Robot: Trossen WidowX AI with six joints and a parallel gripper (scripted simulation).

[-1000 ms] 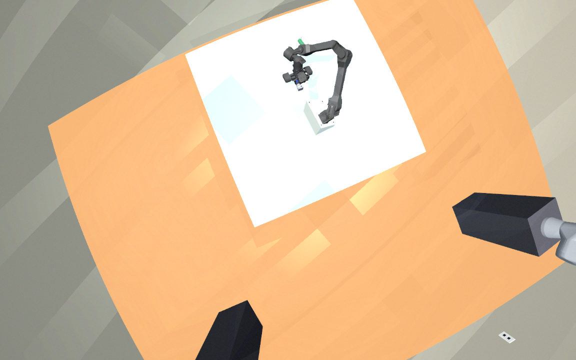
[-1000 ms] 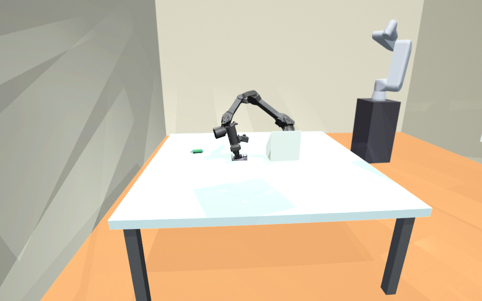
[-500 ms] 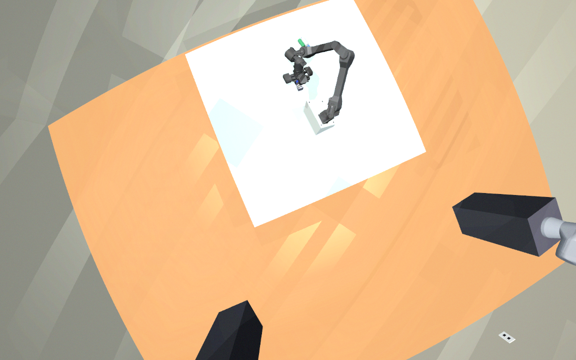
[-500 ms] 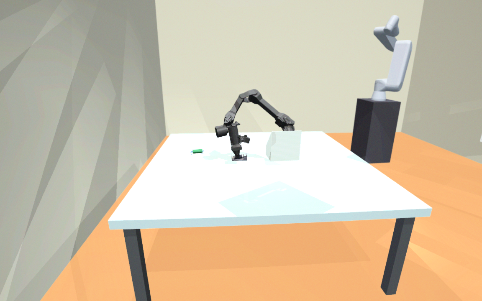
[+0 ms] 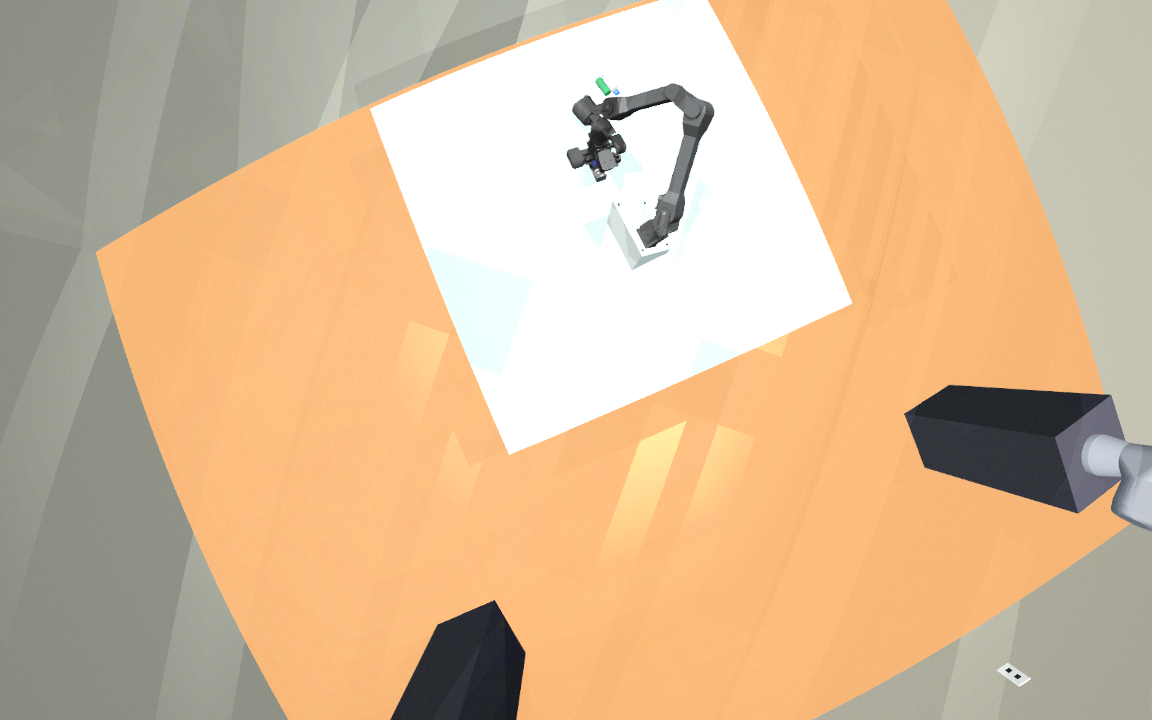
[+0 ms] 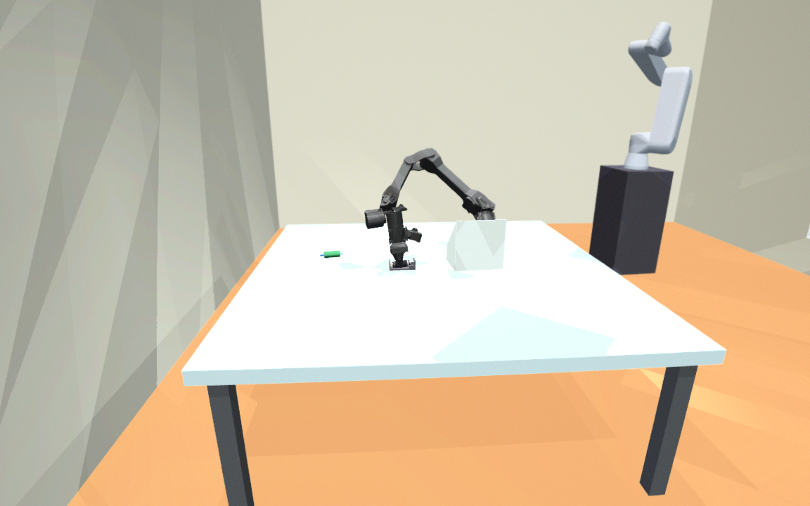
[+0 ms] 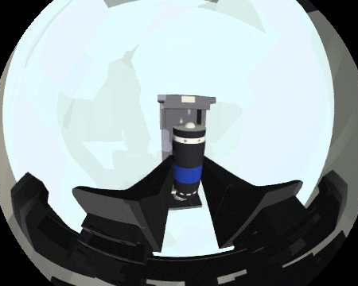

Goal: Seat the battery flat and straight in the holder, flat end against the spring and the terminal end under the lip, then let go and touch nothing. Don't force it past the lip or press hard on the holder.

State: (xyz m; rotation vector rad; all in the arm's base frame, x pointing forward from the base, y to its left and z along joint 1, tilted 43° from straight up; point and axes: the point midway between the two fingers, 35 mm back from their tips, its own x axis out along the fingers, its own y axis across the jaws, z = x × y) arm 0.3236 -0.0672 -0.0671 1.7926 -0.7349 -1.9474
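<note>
Right now my gripper tip is 1 cm below the battery.
</note>
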